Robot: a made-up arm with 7 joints. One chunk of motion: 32 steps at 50 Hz.
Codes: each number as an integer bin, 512 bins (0 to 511) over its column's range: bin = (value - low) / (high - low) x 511, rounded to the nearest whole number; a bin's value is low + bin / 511 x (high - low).
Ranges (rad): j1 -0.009..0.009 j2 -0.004..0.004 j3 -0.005..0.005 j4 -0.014..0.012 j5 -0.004..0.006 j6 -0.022..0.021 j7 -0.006..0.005
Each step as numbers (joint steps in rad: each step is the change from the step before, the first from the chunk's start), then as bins.
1 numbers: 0.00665 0.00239 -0.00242 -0.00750 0.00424 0.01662 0.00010
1 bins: 444 408 132 128 421 459 283
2 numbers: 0.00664 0.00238 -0.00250 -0.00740 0.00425 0.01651 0.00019
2 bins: 444 408 128 130 422 458 288
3 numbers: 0.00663 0.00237 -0.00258 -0.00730 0.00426 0.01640 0.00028
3 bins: 444 407 124 132 422 456 292
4 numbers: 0.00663 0.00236 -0.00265 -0.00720 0.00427 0.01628 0.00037
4 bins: 444 406 120 134 423 455 296
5 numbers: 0.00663 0.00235 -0.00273 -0.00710 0.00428 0.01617 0.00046
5 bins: 444 406 116 136 423 454 300
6 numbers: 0.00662 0.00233 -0.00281 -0.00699 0.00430 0.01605 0.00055
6 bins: 443 404 112 138 424 452 304
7 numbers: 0.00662 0.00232 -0.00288 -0.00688 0.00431 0.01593 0.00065
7 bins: 443 404 108 140 425 451 309
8 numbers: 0.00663 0.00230 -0.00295 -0.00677 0.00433 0.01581 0.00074
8 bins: 444 402 105 142 426 449 313
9 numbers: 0.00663 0.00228 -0.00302 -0.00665 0.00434 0.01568 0.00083
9 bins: 444 401 101 144 426 448 317
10 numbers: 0.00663 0.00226 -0.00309 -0.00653 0.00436 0.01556 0.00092
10 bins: 444 400 98 147 427 446 321
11 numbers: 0.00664 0.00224 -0.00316 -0.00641 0.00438 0.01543 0.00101
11 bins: 444 399 94 149 428 445 326
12 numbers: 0.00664 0.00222 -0.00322 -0.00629 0.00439 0.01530 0.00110
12 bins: 444 397 91 152 429 443 330
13 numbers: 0.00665 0.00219 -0.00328 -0.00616 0.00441 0.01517 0.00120
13 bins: 444 395 88 154 430 442 334
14 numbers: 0.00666 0.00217 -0.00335 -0.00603 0.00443 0.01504 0.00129
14 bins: 445 394 84 157 431 440 339
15 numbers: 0.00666 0.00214 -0.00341 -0.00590 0.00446 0.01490 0.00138
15 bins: 445 392 81 159 432 439 343
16 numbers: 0.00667 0.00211 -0.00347 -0.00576 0.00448 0.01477 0.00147
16 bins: 445 390 78 162 433 437 347
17 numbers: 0.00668 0.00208 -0.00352 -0.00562 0.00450 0.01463 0.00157
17 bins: 445 388 76 165 434 435 352
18 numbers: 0.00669 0.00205 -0.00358 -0.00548 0.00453 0.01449 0.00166
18 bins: 445 386 73 167 436 434 356
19 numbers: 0.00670 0.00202 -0.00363 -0.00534 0.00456 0.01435 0.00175
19 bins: 446 385 70 170 437 432 360
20 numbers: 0.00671 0.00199 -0.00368 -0.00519 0.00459 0.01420 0.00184
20 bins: 446 383 67 173 439 430 364
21 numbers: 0.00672 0.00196 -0.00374 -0.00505 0.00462 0.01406 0.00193
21 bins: 446 381 64 176 440 429 368
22 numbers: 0.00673 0.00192 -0.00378 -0.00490 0.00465 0.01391 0.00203
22 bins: 447 378 62 179 442 427 373
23 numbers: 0.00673 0.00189 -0.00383 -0.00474 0.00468 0.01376 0.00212
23 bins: 447 376 60 182 444 425 377
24 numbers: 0.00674 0.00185 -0.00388 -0.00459 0.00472 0.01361 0.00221
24 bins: 447 374 57 185 446 423 381
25 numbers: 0.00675 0.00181 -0.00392 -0.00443 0.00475 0.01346 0.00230
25 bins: 447 371 55 188 447 421 386
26 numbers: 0.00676 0.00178 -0.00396 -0.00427 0.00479 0.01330 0.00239
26 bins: 447 369 53 191 449 419 390
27 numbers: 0.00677 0.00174 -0.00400 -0.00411 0.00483 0.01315 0.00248
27 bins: 448 367 51 194 451 418 394
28 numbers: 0.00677 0.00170 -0.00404 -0.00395 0.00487 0.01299 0.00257
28 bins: 448 364 49 198 453 416 398
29 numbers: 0.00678 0.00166 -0.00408 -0.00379 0.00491 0.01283 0.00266
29 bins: 448 362 47 201 455 414 402
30 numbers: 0.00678 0.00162 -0.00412 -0.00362 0.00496 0.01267 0.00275
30 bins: 448 359 45 204 458 412 406
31 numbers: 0.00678 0.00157 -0.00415 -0.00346 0.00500 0.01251 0.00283
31 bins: 448 356 43 207 460 410 410
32 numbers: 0.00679 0.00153 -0.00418 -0.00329 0.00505 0.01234 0.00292
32 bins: 448 353 42 210 462 408 414
